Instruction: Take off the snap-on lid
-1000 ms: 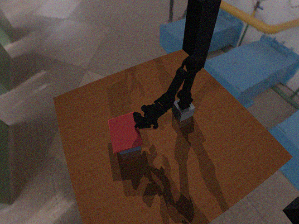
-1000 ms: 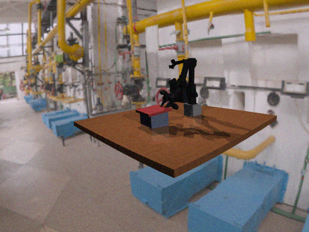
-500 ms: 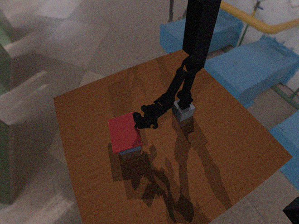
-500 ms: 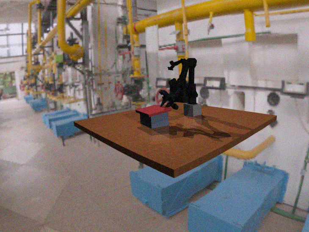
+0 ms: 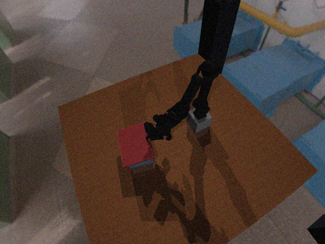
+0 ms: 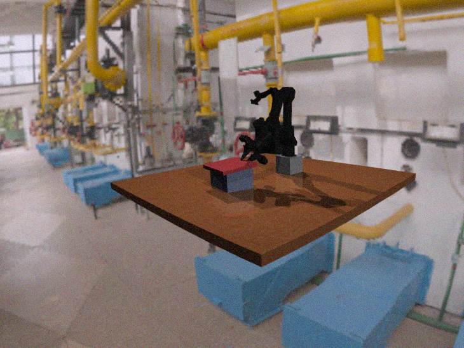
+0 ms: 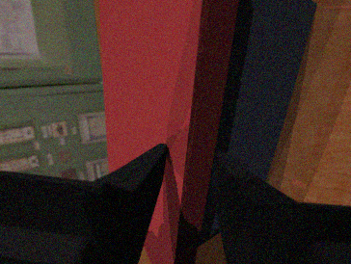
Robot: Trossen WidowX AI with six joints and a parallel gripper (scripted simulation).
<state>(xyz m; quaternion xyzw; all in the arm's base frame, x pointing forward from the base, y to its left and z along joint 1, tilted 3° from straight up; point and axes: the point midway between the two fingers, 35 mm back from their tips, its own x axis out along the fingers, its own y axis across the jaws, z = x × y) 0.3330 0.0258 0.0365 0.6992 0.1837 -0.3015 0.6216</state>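
My gripper tip is 80 mm short of the red lid and 10 mm to the left of it. The rest, counted from my gripper tip: storage box (70 mm ahead, 10 mm to the right, 60 mm below).
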